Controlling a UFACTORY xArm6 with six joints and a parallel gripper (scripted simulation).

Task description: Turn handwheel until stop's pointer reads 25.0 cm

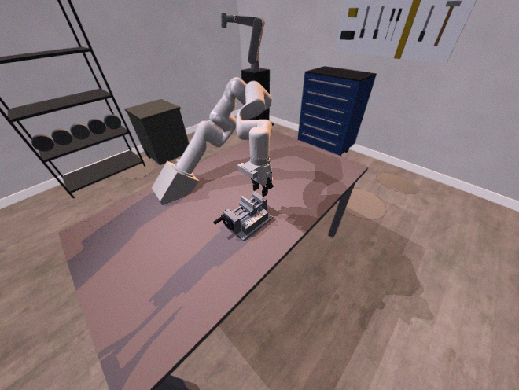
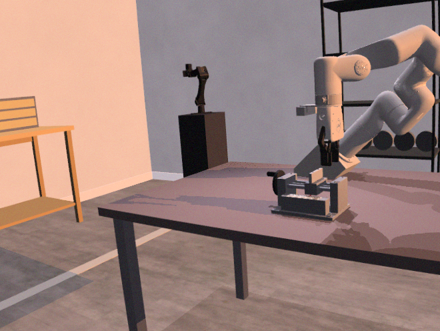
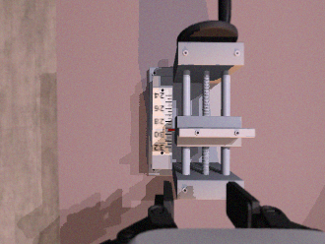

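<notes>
The black handwheel lies 20 cm to the right of my hand, 8 cm below it and 4 cm behind it. The rest, counted from my hand: sliding stop block 8 cm below, 6 cm to the right, 2 cm behind.
</notes>
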